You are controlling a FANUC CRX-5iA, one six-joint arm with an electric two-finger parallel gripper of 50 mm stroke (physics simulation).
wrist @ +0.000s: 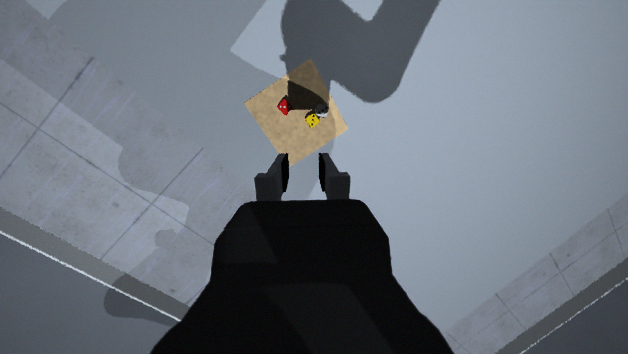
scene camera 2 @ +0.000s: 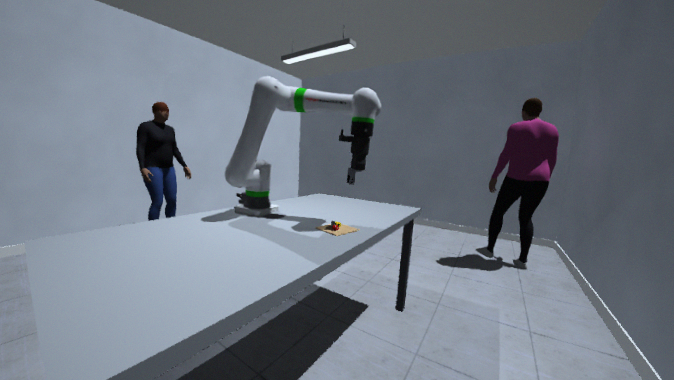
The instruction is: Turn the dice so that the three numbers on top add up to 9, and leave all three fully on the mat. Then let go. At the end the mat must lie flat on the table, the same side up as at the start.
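Frame: origin at the arm's base, x ahead, y left, z up, level; metres.
Where they show: gripper, fingertip midpoint: (wrist: 303, 165) (scene camera 2: 350, 183); arm's base, origin of the base link: (scene camera 2: 257, 205).
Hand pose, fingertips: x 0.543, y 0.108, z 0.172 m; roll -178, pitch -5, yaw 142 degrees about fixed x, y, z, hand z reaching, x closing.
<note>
Each offset is from my fingertips to the top centre of the thing. Level surfaces: height alone.
A tan square mat {dx -0.034, dy -0.032, dz -0.201 m} (scene camera 2: 347, 231) (wrist: 270, 130) lies flat on the table. Three dice are on it. The red die {dx -0.025, dy -0.060, dz -0.181 m} (scene camera 2: 335, 227) (wrist: 284, 106) is apart, towards the left in the wrist view, with white pips. The yellow die {dx -0.049, dy -0.012, dz -0.181 m} (scene camera 2: 338, 224) (wrist: 312, 120) and the white die {dx -0.073, dy -0.014, dz -0.181 m} (wrist: 322, 111) are close together at the right of the mat, the white one partly in shadow. The pips are too small to read surely. My gripper (scene camera 2: 351, 181) (wrist: 303, 165) is open and empty, high above the table; in the wrist view its fingertips show below the dice, near the mat's lower corner.
The mat lies near the edge of the grey table {dz -0.206 m} (scene camera 2: 175, 265) (wrist: 450, 150). The arm's base (scene camera 2: 256, 207) stands farther back on the table. One person (scene camera 2: 160, 150) stands behind the table at the left, another (scene camera 2: 532, 150) on the floor at the right. The arm's shadow falls across part of the mat.
</note>
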